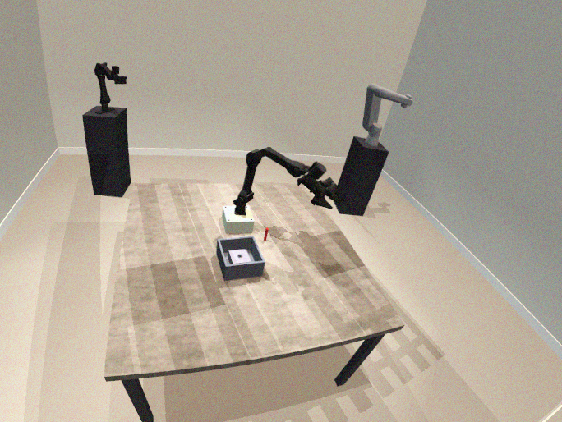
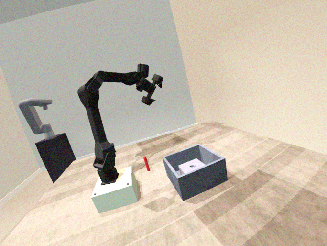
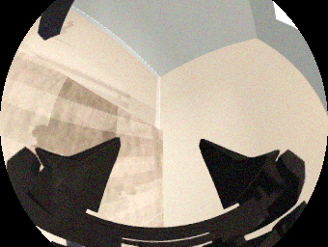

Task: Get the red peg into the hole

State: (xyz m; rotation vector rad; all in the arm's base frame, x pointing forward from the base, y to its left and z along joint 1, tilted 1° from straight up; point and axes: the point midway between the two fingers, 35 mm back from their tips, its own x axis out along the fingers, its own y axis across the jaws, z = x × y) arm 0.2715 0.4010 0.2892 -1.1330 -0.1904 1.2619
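The red peg is 32 cm below my gripper tip, 28 cm to the right of it and 14 cm behind it. Round my gripper tip: plate (43 cm to the right, 32 cm below, 7 cm ahead); box (43 cm to the right, 33 cm below, 7 cm ahead).
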